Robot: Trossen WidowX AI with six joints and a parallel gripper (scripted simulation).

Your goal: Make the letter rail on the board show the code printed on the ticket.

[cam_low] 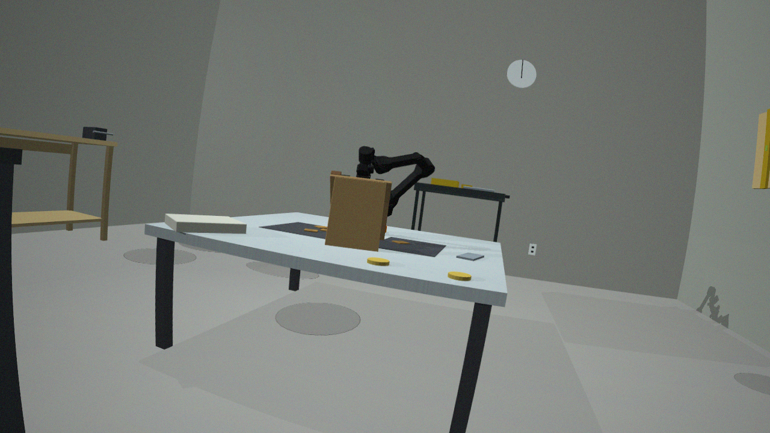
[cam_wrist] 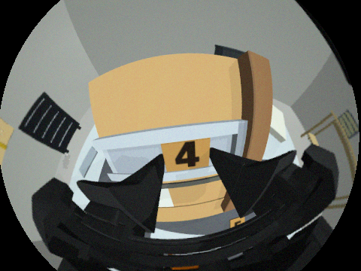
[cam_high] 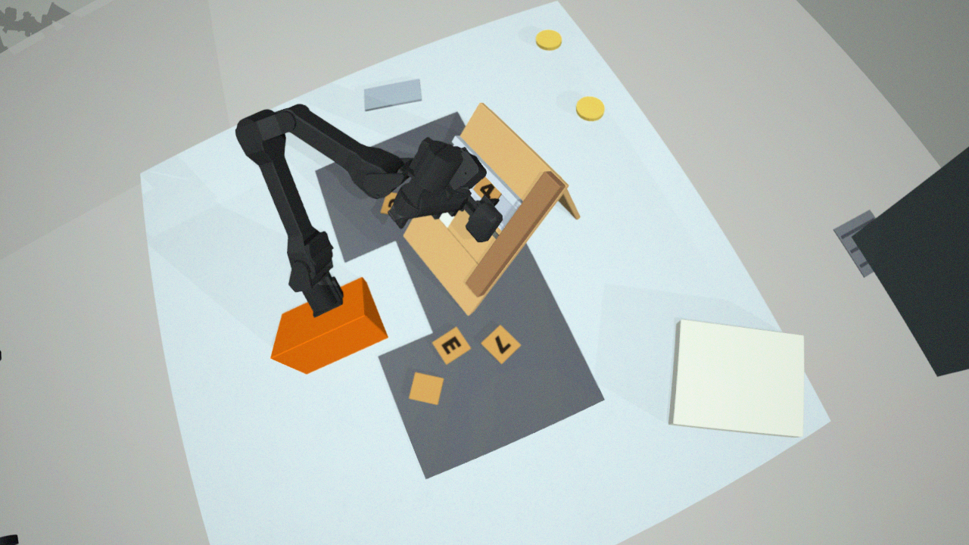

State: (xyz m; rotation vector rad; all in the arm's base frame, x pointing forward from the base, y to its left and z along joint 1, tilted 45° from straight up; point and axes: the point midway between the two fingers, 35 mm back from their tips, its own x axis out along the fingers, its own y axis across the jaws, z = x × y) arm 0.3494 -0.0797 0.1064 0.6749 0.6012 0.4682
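Right now my gripper tip is 7 cm past the white ticket, 6 cm to the right of it and 7 cm above it. Also, from my gripper tip: tile marked 4: right at my gripper tip; blank tile: 27 cm behind, 25 cm to the right, 18 cm below; tile marked 3: 17 cm behind, 16 cm to the left, 18 cm below.
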